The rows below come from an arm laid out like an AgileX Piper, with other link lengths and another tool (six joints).
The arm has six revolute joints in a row. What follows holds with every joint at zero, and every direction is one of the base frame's.
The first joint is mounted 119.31 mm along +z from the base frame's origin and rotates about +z.
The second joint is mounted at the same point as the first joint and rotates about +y.
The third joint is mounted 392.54 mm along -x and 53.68 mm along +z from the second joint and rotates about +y.
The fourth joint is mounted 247.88 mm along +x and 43.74 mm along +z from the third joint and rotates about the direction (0.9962, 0, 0.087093).
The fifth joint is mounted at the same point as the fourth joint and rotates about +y.
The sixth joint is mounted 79.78 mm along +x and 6.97 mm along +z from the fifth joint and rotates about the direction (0.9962, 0, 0.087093).
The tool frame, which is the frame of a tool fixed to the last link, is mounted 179.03 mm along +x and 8 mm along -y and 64.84 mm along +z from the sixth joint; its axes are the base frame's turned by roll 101.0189, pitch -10.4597 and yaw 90.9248 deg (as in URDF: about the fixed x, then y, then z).
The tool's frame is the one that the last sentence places.
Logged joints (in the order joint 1, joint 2, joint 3, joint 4, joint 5, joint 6), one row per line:
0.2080 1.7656 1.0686 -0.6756 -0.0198 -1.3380
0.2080 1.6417 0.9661 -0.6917 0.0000 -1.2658
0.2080 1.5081 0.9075 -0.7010 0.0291 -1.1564
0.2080 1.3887 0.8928 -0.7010 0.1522 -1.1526
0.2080 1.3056 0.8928 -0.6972 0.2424 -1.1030
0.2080 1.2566 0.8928 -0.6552 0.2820 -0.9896
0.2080 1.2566 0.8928 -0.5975 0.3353 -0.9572
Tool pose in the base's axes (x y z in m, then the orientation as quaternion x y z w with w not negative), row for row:
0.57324 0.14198 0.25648 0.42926 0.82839 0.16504 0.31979
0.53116 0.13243 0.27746 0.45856 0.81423 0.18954 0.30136
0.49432 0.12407 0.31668 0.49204 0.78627 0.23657 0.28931
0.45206 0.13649 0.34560 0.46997 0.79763 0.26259 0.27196
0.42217 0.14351 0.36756 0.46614 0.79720 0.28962 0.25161
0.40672 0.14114 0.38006 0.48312 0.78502 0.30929 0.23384
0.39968 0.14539 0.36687 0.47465 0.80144 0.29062 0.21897
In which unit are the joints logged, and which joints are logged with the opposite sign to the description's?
The joints are logged in radians. Opposite sign: joint 3, joint 4.
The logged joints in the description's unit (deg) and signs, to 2 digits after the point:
11.92 101.16 -61.23 38.71 -1.13 -76.66
11.92 94.06 -55.35 39.63 0.00 -72.52
11.92 86.41 -52.00 40.16 1.67 -66.26
11.92 79.57 -51.15 40.16 8.72 -66.04
11.92 74.81 -51.15 39.95 13.89 -63.20
11.92 72.00 -51.15 37.54 16.16 -56.70
11.92 72.00 -51.15 34.23 19.21 -54.84

